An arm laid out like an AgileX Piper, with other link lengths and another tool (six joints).
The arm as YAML. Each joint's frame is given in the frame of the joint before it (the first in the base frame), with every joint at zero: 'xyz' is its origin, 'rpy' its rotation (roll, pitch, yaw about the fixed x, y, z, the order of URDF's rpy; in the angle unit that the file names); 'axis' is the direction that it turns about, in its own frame. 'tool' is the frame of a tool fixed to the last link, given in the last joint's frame.
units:
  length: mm
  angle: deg
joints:
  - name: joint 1
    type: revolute
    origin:
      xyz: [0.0, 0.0, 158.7]
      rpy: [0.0, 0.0, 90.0]
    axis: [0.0, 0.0, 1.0]
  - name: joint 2
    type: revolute
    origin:
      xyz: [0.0, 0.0, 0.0]
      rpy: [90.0, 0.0, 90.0]
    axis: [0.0, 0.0, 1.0]
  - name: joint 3
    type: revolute
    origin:
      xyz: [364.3, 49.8, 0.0]
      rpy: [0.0, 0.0, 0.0]
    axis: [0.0, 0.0, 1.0]
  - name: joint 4
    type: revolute
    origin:
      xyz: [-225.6, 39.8, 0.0]
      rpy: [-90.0, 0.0, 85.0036]
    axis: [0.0, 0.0, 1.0]
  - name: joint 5
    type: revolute
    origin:
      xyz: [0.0, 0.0, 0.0]
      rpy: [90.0, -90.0, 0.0]
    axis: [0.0, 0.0, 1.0]
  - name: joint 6
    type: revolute
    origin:
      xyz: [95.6, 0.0, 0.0]
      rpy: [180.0, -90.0, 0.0]
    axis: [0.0, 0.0, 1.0]
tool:
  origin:
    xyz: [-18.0, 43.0, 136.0]
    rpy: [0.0, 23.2, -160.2]
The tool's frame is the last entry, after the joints.
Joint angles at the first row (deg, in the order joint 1, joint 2, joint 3, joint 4, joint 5, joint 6):
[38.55 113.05 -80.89 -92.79 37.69 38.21]
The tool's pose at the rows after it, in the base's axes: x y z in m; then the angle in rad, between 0 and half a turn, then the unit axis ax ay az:
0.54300 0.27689 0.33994 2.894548 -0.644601 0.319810 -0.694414
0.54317 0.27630 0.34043 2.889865 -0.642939 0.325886 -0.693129
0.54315 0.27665 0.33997 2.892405 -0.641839 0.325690 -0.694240
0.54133 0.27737 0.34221 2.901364 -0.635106 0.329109 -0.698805
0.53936 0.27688 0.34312 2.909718 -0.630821 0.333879 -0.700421
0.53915 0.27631 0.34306 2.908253 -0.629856 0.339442 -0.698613
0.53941 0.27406 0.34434 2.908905 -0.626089 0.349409 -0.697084
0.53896 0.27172 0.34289 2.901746 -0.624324 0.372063 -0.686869
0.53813 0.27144 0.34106 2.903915 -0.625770 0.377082 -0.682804
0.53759 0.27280 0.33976 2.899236 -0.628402 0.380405 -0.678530
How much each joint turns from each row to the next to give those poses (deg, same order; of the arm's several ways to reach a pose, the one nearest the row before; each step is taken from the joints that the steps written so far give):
[0.00 0.00 0.00 0.00 0.00 0.58]
[0.00 0.00 0.00 0.00 0.04 0.77]
[0.13 0.12 0.00 -0.20 0.33 0.20]
[0.75 0.13 -0.15 -0.05 1.73 0.47]
[0.54 0.00 0.01 0.36 1.30 0.26]
[0.07 0.00 -0.04 0.36 0.15 0.38]
[0.06 0.00 -0.23 0.59 0.55 0.52]
[0.10 0.00 -0.26 1.87 0.15 1.15]
[0.12 0.00 -0.04 0.96 0.08 -0.20]
[0.05 0.00 -0.11 0.72 -0.38 -0.13]

